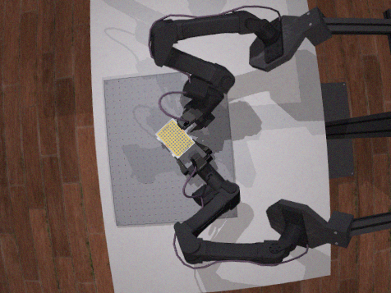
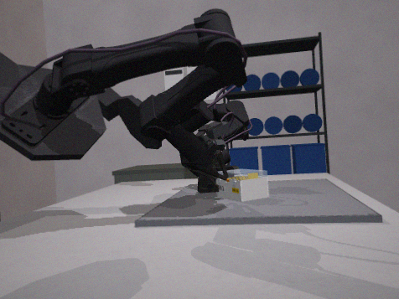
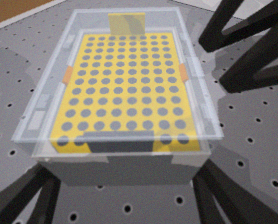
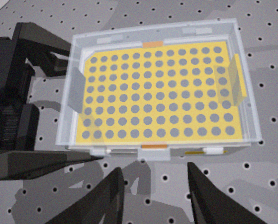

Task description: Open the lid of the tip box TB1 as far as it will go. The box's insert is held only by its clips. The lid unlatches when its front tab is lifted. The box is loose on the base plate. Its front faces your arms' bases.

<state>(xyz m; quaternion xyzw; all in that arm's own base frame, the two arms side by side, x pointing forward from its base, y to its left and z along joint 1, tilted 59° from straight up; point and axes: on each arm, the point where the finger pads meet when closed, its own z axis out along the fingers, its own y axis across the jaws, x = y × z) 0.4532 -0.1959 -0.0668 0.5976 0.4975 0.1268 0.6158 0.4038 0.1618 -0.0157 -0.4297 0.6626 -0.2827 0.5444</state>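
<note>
The hole-dotted insert is 50 mm ahead of my right hand, 40 mm to the left of it and 10 mm below it. From my right hand the other things lie so: tip box: 50 mm ahead, 40 mm to the left, 20 mm below.
My left gripper is now 40 mm to the left of the tip box, 30 mm short of it and 20 mm below it. The rest, counted from my left hand: hole-dotted insert 40 mm to the right, 30 mm ahead, 30 mm above.
</note>
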